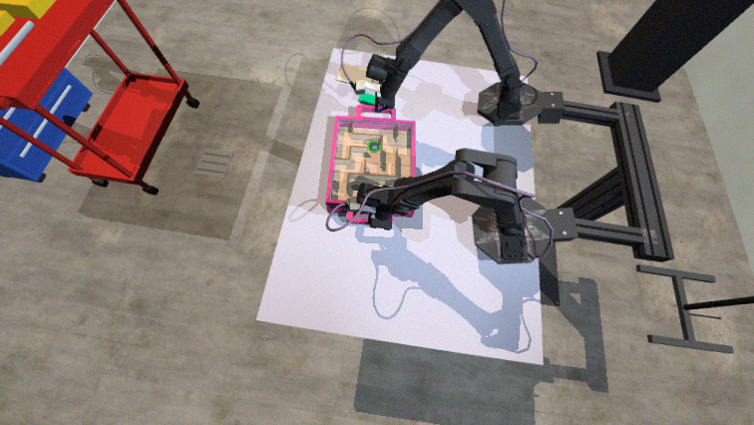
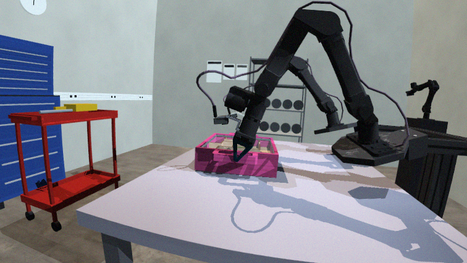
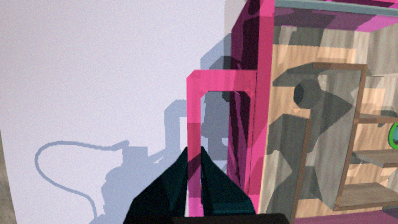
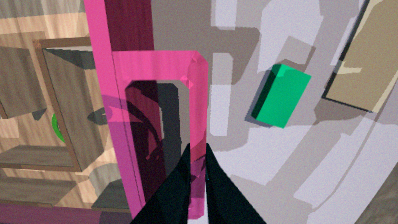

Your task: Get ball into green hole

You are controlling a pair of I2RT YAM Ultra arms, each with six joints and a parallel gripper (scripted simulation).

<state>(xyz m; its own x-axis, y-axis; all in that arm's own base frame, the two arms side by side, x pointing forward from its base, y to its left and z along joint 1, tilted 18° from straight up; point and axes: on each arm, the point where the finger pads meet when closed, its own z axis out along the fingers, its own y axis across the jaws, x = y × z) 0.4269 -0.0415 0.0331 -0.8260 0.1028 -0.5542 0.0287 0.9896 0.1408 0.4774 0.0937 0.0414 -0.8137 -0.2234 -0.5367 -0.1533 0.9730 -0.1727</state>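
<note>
Right now the green block is 5 cm ahead of my right hand, 10 cm to the right of it and 7 cm below it. The rest, counted from my right hand: beige card (13 cm ahead, 23 cm to the right, 7 cm below); pink-framed maze board (2 cm behind, 23 cm to the left, 3 cm below).
</note>
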